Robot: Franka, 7 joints.
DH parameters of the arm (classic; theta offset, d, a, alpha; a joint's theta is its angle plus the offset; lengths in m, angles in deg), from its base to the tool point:
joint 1: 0 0.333 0 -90
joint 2: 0 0 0 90
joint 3: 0 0.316 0.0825 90
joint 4: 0 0 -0.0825 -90
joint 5: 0 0.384 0 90
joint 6: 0 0 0.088 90
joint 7: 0 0.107 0 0
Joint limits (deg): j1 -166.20..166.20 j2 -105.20..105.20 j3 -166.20..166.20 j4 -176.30..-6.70 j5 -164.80..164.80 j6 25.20..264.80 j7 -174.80..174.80
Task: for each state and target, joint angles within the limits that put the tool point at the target. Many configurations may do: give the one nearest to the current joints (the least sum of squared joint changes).
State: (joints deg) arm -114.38 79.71 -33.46 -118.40 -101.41 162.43 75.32
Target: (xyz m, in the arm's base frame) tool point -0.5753 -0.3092 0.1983
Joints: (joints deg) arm -110.25 49.53 -50.22 -101.63 -100.53 160.28 75.32
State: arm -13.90 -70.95 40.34 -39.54 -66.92 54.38 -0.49
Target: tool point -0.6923 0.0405 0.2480
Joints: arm -12.25 -105.20 22.40 -6.70 -87.20 41.03 -0.49
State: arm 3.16 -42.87 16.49 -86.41 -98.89 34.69 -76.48
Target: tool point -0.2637 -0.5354 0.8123
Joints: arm 42.97 -73.20 -15.78 -53.84 -112.54 66.29 -76.48
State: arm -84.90 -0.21 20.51 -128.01 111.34 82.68 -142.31
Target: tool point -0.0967 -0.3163 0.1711
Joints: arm -113.36 10.35 -10.22 -161.60 107.33 92.36 -142.31
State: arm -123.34 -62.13 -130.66 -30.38 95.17 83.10 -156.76
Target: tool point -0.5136 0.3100 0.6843
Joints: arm -83.84 -42.43 -109.81 -71.57 80.16 64.51 -156.76
